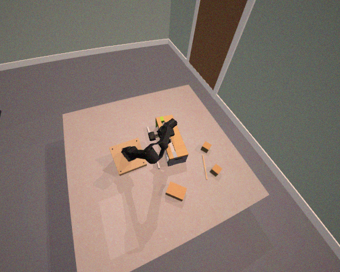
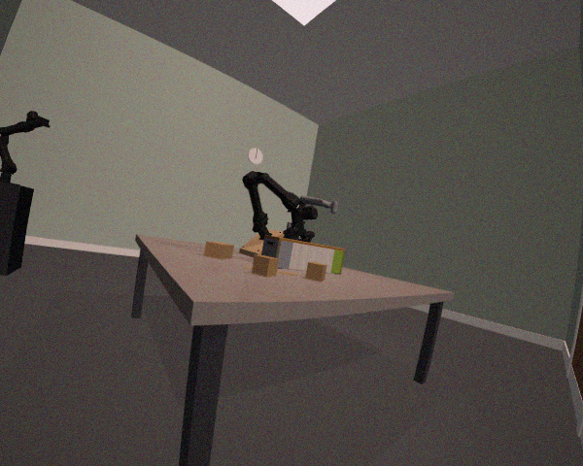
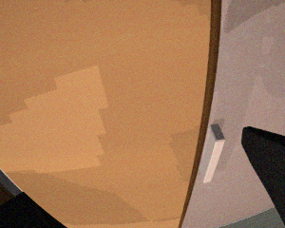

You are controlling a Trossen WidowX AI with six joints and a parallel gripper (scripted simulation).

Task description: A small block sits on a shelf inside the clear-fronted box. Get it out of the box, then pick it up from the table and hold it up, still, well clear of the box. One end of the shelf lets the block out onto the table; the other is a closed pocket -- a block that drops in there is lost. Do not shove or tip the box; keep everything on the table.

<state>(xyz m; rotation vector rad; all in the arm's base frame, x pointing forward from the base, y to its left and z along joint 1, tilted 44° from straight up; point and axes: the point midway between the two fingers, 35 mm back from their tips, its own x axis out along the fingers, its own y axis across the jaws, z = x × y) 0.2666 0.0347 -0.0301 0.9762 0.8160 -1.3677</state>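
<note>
Right now the blue block is 60 mm ahead of my gripper tip and 20 mm to the left of it. Round my gripper tip: box 30 mm to the right, 30 mm ahead, 20 mm below; thin wooden stick 330 mm to the right, 240 mm ahead, 80 mm below; flat wooden block 420 mm to the right, 50 mm below, 40 mm behind.
</note>
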